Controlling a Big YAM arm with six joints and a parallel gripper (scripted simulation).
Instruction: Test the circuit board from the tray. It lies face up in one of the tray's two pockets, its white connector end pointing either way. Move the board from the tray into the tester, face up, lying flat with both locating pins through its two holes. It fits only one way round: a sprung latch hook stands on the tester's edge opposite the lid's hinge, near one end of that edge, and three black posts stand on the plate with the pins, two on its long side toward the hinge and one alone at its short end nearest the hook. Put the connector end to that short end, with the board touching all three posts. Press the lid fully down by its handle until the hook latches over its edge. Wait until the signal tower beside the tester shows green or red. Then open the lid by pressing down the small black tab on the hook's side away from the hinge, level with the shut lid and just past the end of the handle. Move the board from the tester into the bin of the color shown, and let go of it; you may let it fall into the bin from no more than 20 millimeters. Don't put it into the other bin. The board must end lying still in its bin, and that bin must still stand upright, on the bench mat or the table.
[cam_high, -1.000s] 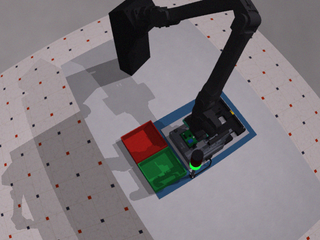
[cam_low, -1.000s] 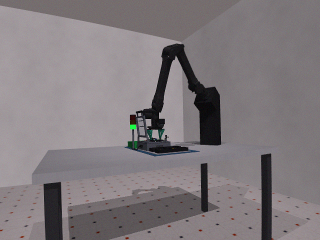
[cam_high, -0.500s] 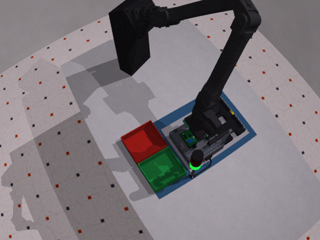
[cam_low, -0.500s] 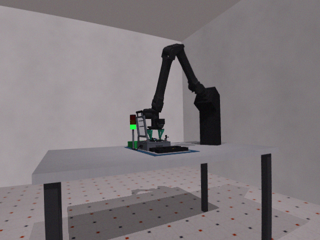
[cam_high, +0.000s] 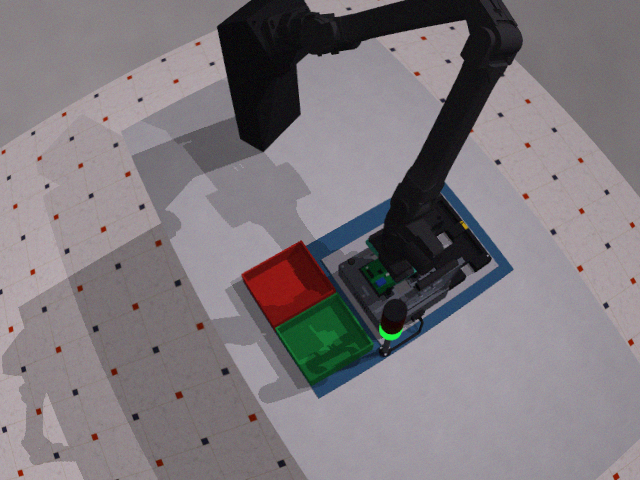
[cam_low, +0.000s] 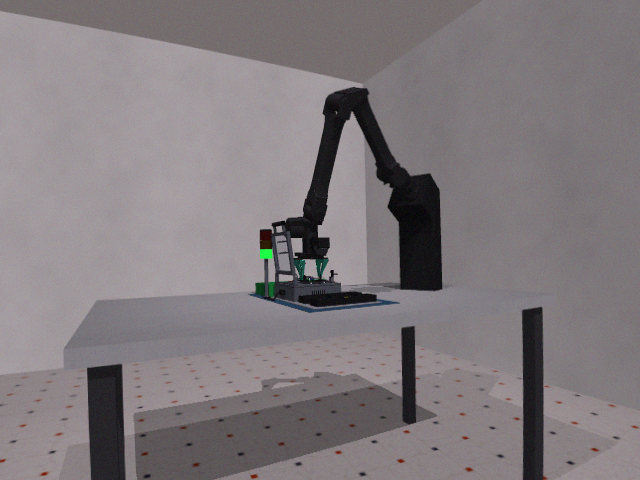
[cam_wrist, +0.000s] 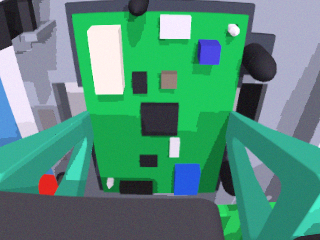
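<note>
Right now my hand is right at the green circuit board. Also, from my hand: latch hook (70 mm behind, 50 mm to the left, 10 mm above); then tester lid (110 mm ahead, 20 mm to the left, 110 mm above); then tester plate (10 mm to the left, 10 mm below).
</note>
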